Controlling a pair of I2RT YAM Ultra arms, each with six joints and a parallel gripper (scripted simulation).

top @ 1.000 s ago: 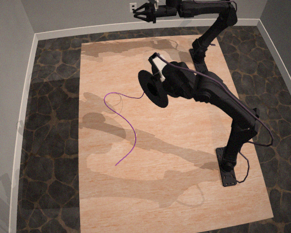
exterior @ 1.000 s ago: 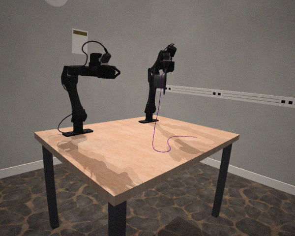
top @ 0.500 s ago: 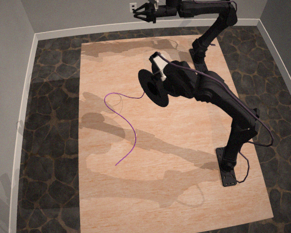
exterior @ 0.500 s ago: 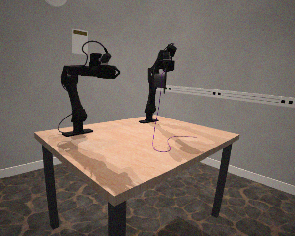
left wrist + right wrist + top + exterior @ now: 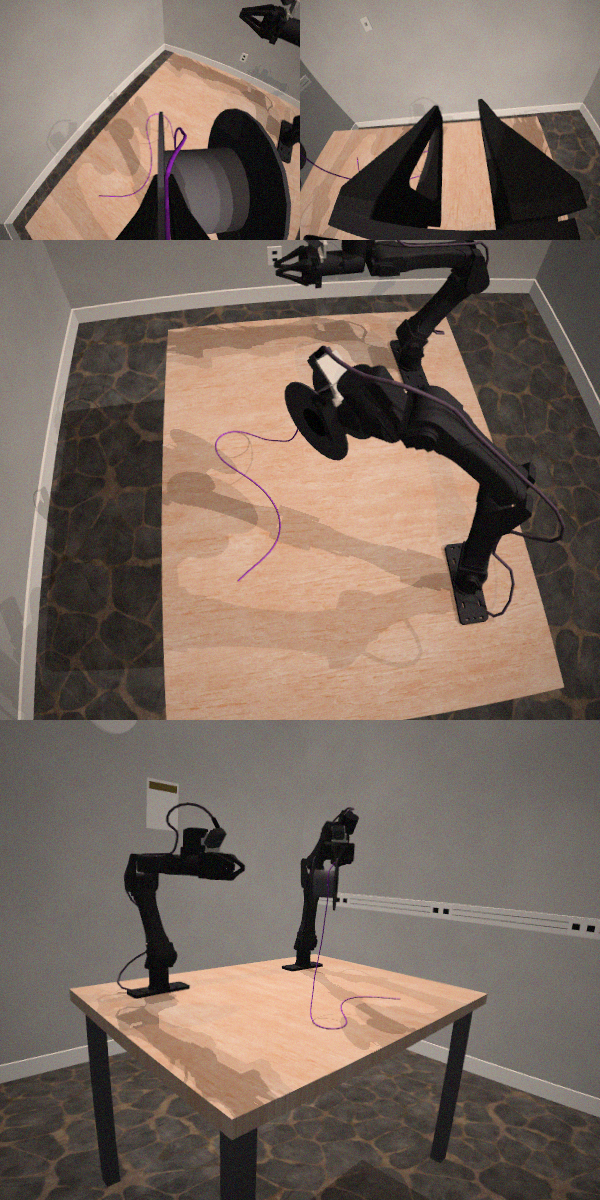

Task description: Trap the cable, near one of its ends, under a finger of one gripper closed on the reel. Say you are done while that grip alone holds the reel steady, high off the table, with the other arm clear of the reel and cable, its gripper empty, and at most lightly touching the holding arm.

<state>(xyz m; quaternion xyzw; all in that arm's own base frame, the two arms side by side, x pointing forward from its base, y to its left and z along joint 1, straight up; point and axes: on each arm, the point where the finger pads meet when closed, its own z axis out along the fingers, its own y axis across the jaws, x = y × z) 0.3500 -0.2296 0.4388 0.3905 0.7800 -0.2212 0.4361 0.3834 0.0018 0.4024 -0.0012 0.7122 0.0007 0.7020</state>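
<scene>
Right now the black reel is 30 mm behind my left hand, 20 mm to the right of it and 70 mm below it.
</scene>
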